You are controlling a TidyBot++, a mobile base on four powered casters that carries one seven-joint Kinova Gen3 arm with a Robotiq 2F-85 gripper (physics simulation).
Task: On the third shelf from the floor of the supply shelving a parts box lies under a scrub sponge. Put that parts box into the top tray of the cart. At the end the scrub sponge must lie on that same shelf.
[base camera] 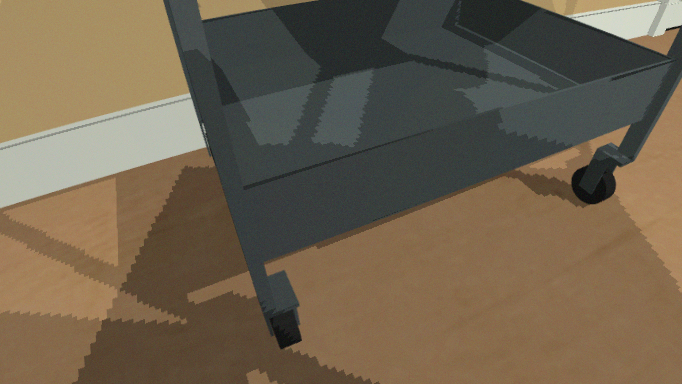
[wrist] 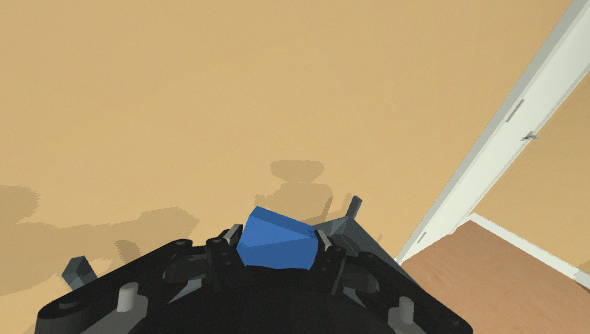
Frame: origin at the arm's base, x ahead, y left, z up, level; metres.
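Where they show: gripper, fingertip midpoint: [wrist: 278, 237].
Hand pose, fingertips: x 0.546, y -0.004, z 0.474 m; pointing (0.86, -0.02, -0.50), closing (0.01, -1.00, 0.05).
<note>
After its pixels a point has its place.
My gripper [wrist: 278, 237] {z 0.474, x 0.546, y -0.004 m} is shut on the blue parts box [wrist: 280, 255] {z 0.480, x 0.525, y -0.007 m}, which sits tilted between the two fingertips at the bottom middle of the wrist view. The grey cart [base camera: 375, 172] {z -0.219, x 0.303, y -0.021 m} fills much of the base camera view, with its lower tray, corner legs and two casters showing. In the wrist view, a corner post of the cart [wrist: 354, 207] {z 0.360, x 0.749, y -0.179 m} and part of a grey tray show behind and right of the box, and another post end shows at the lower left. The gripper hides most of the cart there. The scrub sponge and the supply shelving do not show.
A tan wall [base camera: 90, 60] {z -0.231, x 0.545, y 0.332 m} [wrist: 280, 90] {z 0.582, x 0.710, y 0.020 m} with a white baseboard [base camera: 100, 145] {z -0.345, x 0.518, y 0.355 m} stands behind the cart. A white door frame [wrist: 480, 150] {z 0.460, x 1.121, y -0.827 m} runs diagonally at the right of the wrist view. The brown floor [base camera: 425, 280] {z -0.397, x 0.340, y -0.082 m} [wrist: 500, 280] {z -0.397, x 1.130, y -1.621 m} carries shadows in the base view.
</note>
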